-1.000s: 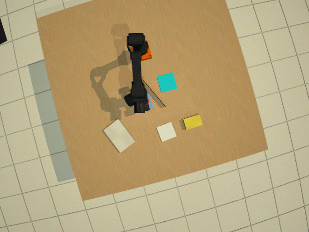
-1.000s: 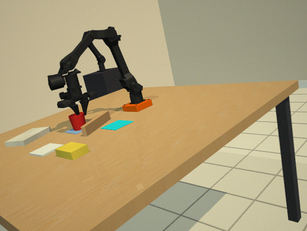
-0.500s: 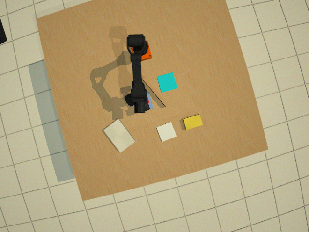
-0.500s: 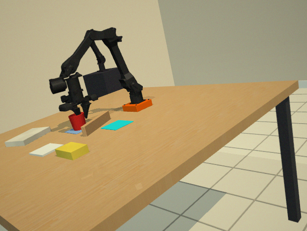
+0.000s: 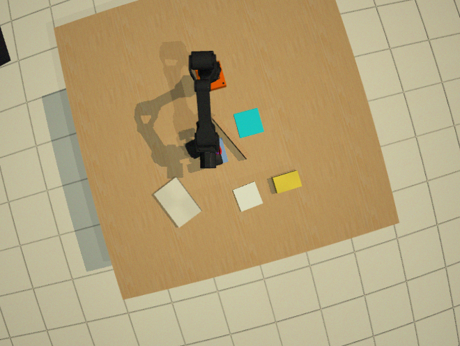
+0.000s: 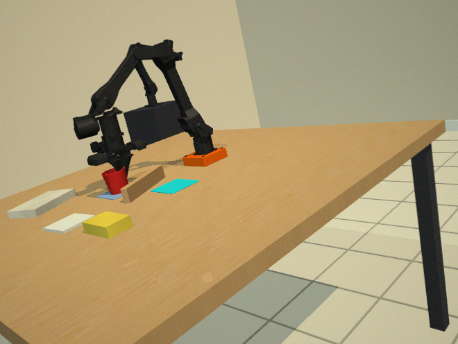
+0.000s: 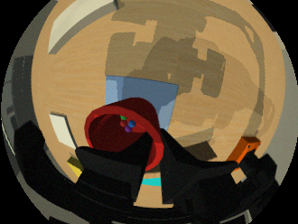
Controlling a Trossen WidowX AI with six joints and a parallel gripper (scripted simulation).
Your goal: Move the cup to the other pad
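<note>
My gripper tip is now 5 cm above the blue pad, 3 cm short of it and 1 cm to the left of it. Round my gripper tip: wooden bar: 9 cm to the left, 3 cm below; then red cup: 3 cm ahead; then white tile: 26 cm ahead, 6 cm to the left, 3 cm below.
</note>
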